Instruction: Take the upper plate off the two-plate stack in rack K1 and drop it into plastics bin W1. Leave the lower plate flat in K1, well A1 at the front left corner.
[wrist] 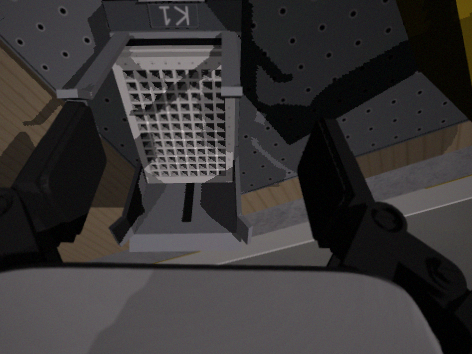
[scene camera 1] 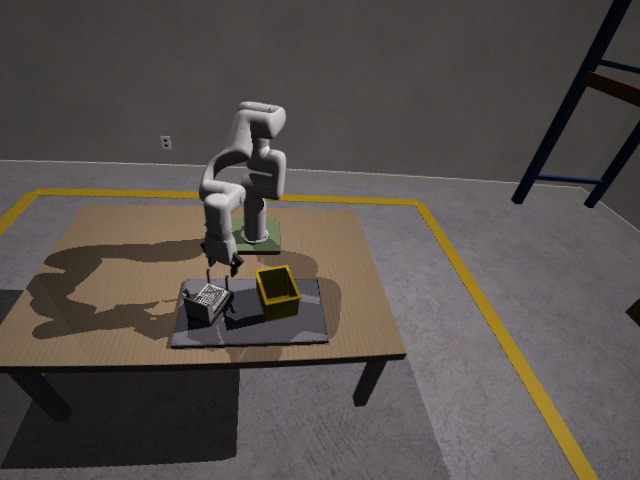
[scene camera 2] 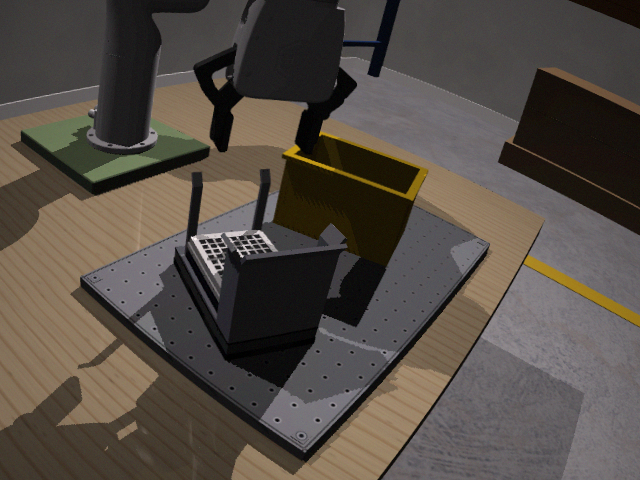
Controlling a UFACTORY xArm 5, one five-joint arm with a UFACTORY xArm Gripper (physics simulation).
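Frame: origin at the arm's base, x down, y back, z left, level; metres.
Where they show: gripper, fingertip midpoint: (wrist: 205, 138) (scene camera 1: 223, 269) (scene camera 2: 262, 147); arm's base, link origin: (scene camera 1: 254, 235) (scene camera 2: 121, 139).
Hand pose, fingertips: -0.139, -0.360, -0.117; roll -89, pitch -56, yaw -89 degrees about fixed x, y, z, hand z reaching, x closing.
Each offset is from my fingertips to the top centre of the thing, as dx, dy, dz. Level surfaces: height alone.
Rack K1 @[+0.026, -0.042, -0.054] (scene camera 1: 197, 311) (scene camera 2: 279, 294) (wrist: 182, 242) stands on the left of the board, with upright posts and a tall end wall. A white gridded plate @[+0.094, -0.047, -0.057] (scene camera 1: 210, 296) (scene camera 2: 254, 241) (wrist: 178, 120) lies in it; its lower edges are partly hidden, so I cannot tell whether one plate or two are there. The yellow bin W1 @[+0.046, -0.033, +0.187] (scene camera 1: 281, 310) (scene camera 2: 336, 206) (wrist: 464, 30) stands beside the rack; its floor is too dark to make out. My gripper (scene camera 1: 222, 269) (scene camera 2: 264, 149) (wrist: 205, 138) is open and empty, above the rack posts, its fingers spread wider than the rack in the wrist view.
The dark perforated board (scene camera 1: 289, 333) (scene camera 2: 305, 423) (wrist: 325, 50) carries rack and bin on the wooden table @[dx +0.159] (scene camera 1: 320, 232) (scene camera 2: 31, 330). The arm's green base plate (scene camera 1: 271, 227) (scene camera 2: 46, 139) is behind them. Two rack posts (scene camera 2: 194, 206) (scene camera 2: 262, 198) rise below the gripper.
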